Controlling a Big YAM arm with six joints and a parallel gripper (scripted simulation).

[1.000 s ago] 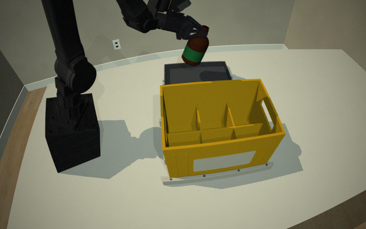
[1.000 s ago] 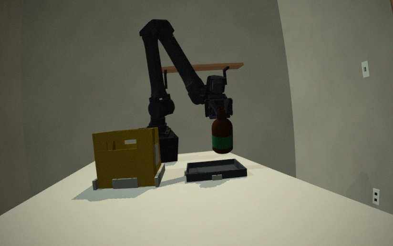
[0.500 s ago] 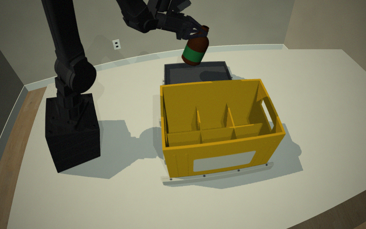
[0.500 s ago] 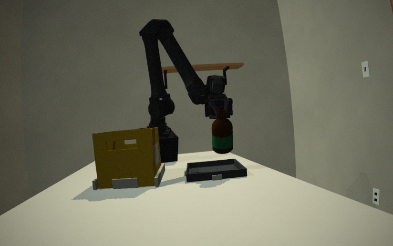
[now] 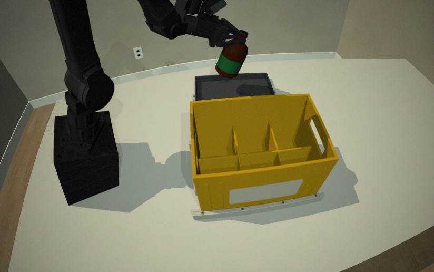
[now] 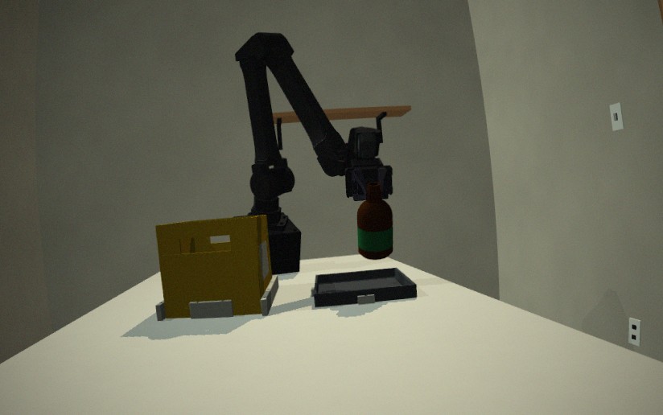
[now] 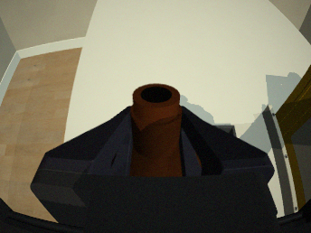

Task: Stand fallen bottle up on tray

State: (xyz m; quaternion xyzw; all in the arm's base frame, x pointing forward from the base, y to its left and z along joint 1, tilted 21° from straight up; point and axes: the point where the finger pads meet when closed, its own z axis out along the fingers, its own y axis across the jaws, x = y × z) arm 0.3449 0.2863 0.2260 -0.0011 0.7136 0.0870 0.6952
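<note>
My hand is 20 mm past the bottle and 50 mm above it. The rest, counted from my hand: tray (20 mm behind, 40 mm to the right, 190 mm below); yellow crate (30 mm ahead, 320 mm to the right, 110 mm below).
</note>
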